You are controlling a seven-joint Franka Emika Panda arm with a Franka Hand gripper.
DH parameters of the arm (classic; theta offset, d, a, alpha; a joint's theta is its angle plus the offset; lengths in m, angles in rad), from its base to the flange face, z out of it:
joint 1: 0 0.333 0 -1.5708
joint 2: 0 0 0 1.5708
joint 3: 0 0.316 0.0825 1.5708
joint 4: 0 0 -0.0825 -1.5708
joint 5: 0 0.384 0 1.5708
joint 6: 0 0 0.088 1.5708
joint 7: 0 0.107 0 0
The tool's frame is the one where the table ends.
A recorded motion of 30 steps. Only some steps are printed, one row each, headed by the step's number.
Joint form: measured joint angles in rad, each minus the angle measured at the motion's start. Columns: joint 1, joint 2, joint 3, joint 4, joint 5, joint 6, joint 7.
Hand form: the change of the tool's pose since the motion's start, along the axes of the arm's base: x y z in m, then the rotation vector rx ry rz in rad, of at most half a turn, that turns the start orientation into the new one. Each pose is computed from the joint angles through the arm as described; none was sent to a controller.
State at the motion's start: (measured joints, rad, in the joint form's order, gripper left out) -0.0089 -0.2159 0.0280 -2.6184 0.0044 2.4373 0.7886
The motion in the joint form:
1: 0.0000 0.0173 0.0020 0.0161 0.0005 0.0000 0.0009
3: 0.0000 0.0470 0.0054 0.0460 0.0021 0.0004 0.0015
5: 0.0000 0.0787 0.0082 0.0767 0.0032 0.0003 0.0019
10: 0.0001 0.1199 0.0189 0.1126 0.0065 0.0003 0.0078
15: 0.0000 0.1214 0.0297 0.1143 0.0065 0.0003 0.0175
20: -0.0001 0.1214 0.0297 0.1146 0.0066 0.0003 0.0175
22: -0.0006 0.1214 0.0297 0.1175 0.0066 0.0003 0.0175
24: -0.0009 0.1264 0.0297 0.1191 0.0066 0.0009 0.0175
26: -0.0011 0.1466 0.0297 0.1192 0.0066 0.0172 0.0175
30: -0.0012 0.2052 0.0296 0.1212 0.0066 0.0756 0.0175
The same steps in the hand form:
1: 0.0052 0.0010 -0.0008 0.0004 0.0012 0.0008
3: 0.0150 0.0027 -0.0013 0.0018 0.0006 0.0025
5: 0.0249 0.0043 -0.0028 0.0032 0.0018 0.0042
10: 0.0363 0.0096 -0.0069 0.0059 0.0072 0.0068
15: 0.0366 0.0145 -0.0069 0.0052 0.0070 0.0077
20: 0.0367 0.0145 -0.0068 0.0053 0.0067 0.0076
22: 0.0377 0.0143 -0.0056 0.0054 0.0038 0.0071
24: 0.0382 0.0142 -0.0072 0.0056 0.0066 0.0068
26: 0.0396 0.0142 -0.0150 0.0065 0.0104 0.0065
30: 0.0446 0.0144 -0.0362 0.0094 0.0087 0.0061

